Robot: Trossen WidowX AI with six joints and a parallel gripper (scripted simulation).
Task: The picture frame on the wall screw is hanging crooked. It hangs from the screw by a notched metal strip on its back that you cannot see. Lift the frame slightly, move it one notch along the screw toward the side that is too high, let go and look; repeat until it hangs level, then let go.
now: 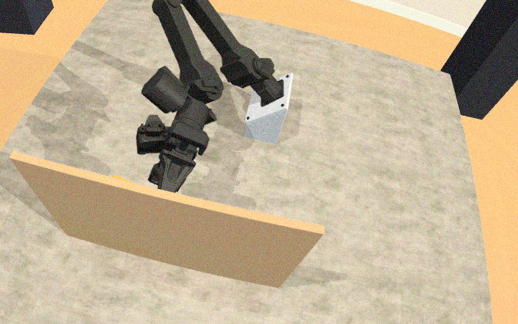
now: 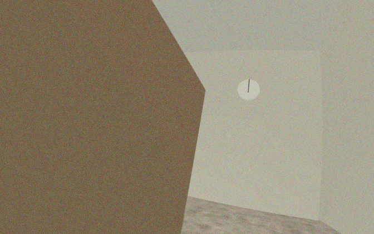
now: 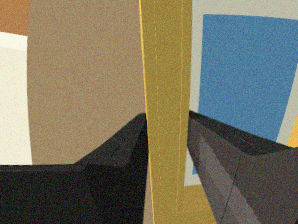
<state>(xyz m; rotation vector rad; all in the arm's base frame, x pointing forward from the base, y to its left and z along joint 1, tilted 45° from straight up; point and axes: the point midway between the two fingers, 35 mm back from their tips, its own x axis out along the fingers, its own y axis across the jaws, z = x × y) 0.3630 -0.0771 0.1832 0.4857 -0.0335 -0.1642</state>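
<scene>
My gripper tip is 20 mm to the left of the picture frame and 50 mm above it. From my gripper tip the other things lie so: tan wall panel (20 mm ahead, 70 mm below).
</scene>
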